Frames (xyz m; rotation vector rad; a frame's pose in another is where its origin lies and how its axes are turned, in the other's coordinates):
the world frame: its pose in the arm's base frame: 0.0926 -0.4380 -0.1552 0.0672 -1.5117 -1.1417
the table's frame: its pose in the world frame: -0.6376 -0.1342 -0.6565 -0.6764 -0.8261 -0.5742
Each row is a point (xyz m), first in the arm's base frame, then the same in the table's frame.
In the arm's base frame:
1: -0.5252 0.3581 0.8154
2: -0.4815 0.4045 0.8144
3: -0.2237 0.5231 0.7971
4: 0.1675 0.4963 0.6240
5: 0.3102 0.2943 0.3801
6: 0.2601 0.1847 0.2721
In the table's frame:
1: 1.8492 0.7388 1.0217
2: 1.8110 0.7418 1.0726
3: 1.5737 0.7911 1.2213
4: 1.1451 0.7910 1.2145
5: 0.9074 0.6822 0.9858
6: 0.9048 0.5970 0.8483

